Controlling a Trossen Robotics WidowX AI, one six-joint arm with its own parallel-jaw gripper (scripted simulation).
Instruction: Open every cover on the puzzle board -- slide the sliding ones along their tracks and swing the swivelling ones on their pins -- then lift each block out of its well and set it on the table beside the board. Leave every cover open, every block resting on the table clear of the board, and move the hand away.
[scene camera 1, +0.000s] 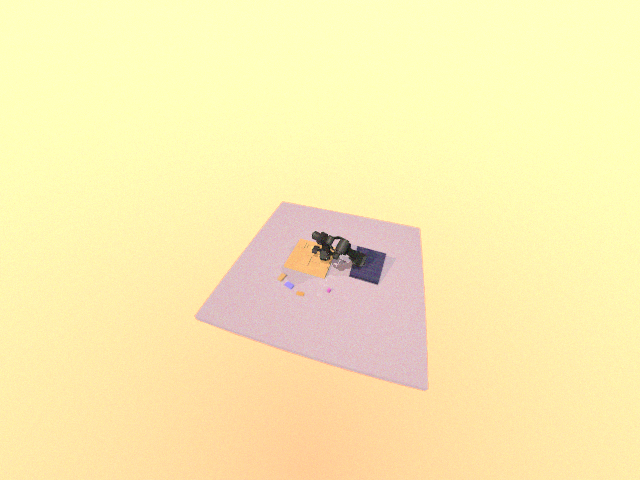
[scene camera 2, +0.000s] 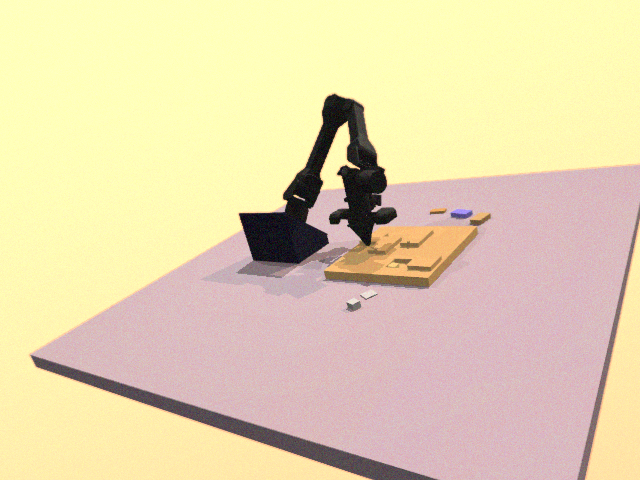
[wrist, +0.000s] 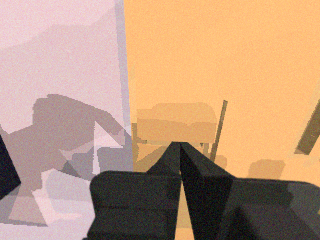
same spot on orange puzzle board: (scene camera 2: 449, 241) = (scene camera 1: 294, 256)
